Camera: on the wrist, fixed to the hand. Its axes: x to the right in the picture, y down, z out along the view.
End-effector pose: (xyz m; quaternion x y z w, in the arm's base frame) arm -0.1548 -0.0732 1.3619 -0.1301 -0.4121 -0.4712 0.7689
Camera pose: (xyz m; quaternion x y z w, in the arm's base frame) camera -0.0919 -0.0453 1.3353 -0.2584 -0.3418 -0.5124 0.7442
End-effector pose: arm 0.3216 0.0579 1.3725 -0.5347 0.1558 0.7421 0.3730
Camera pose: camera 0.3025 -0.0134 1.3715 -0.5738 0.0470 0.7699 0.2752
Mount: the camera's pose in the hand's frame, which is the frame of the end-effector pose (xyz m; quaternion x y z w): -0.0238 0.0619 -0.0324 -0.1520 -0.0112 0.0187 0.9881
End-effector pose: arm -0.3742 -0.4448 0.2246 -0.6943 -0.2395 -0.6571 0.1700
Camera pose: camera -0.3672 -0.5165 0.2084 -0.7237 -0.1257 -0.6747 0.0720
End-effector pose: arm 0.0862 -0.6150 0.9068 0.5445 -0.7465 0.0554 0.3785
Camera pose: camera 0.0525 -0.5558 0.9352 0.4672 -0.7605 -0.0577 0.4474
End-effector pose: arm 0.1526 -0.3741 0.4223 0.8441 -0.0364 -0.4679 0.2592
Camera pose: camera 0.1767 -0.4072 0.4837 0.7888 0.0165 -0.4725 0.3928
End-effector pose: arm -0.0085 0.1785 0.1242 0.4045 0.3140 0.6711 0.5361
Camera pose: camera -0.0635 0.1416 0.1568 0.3316 0.1947 0.7164 0.5822
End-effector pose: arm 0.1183 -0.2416 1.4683 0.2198 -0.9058 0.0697 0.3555
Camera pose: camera 0.1259 -0.1688 1.4780 0.1470 -0.9137 -0.0646 0.3732
